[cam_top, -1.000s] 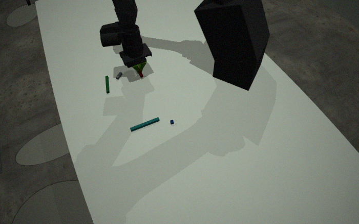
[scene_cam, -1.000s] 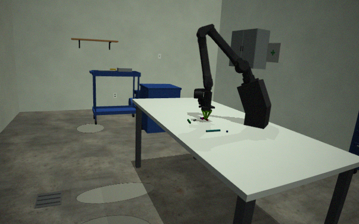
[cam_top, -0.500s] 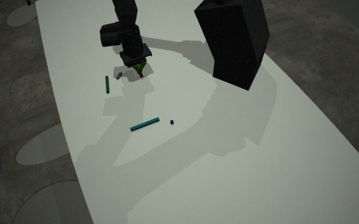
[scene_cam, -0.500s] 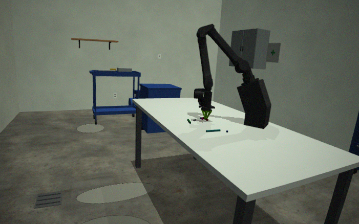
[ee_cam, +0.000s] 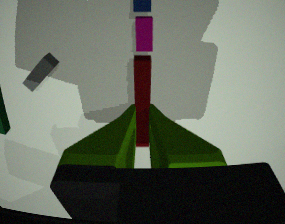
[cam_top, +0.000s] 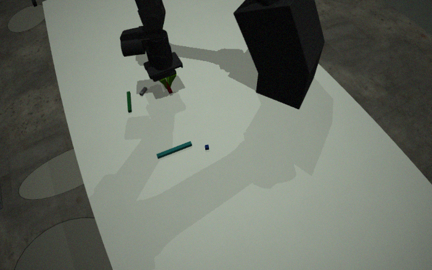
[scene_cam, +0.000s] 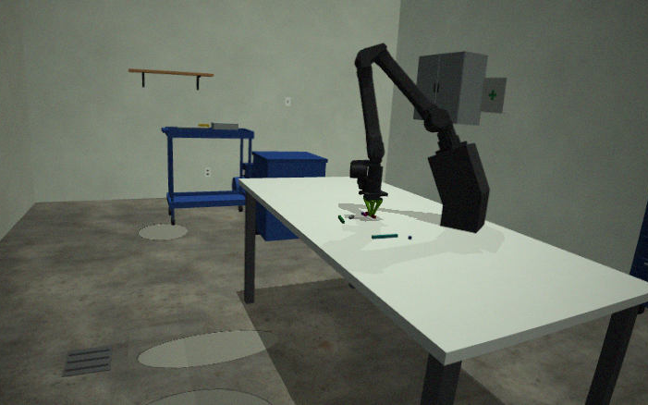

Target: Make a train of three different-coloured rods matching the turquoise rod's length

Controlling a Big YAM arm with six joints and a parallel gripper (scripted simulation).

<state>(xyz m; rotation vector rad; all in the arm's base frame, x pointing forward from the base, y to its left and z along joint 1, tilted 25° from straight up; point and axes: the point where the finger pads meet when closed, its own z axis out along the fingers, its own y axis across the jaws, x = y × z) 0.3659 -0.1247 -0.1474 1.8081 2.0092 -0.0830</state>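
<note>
My hand is 10 mm to the left of the red rod and 10 mm above it. From my hand the other things lie so: green rod (130 mm ahead, 20 mm below); magenta rod (50 mm to the right, 20 mm below); grey rod (80 mm ahead, 20 mm to the right, 20 mm below).
</note>
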